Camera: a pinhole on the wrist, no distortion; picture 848 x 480 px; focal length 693.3 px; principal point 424.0 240.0 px. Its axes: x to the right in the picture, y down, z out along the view. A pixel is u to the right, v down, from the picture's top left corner.
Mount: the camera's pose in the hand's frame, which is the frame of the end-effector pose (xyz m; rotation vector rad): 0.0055 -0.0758 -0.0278 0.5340 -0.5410 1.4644
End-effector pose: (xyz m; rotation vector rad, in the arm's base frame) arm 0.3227 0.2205 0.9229 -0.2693 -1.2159 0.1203
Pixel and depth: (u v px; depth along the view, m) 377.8 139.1 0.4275
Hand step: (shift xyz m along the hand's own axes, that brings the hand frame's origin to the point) 0.0595 -0.3722 0.2831
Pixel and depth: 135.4 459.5 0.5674
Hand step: -0.1916 -0.6123 0.2608
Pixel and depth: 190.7 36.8 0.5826
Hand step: 0.1596 -0.6040 0.2950
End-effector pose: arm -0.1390 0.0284 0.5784 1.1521 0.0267 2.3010
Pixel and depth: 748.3 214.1 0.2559
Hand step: 0.0148 -0.1469 0.2456
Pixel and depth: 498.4 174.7 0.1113
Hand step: 0.0145 -0.1378 0.0655
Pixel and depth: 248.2 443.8 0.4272
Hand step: -0.1309 -0.4266 0.2336
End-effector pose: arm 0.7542 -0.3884 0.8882 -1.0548 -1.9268 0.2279
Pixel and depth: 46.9 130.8 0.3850
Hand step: 0.0525 -0.4845 0.1351
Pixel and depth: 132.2 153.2 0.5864
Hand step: 0.0606 -0.6420 0.2665
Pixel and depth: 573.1 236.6 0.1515
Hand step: 0.0048 -0.1472 0.1097
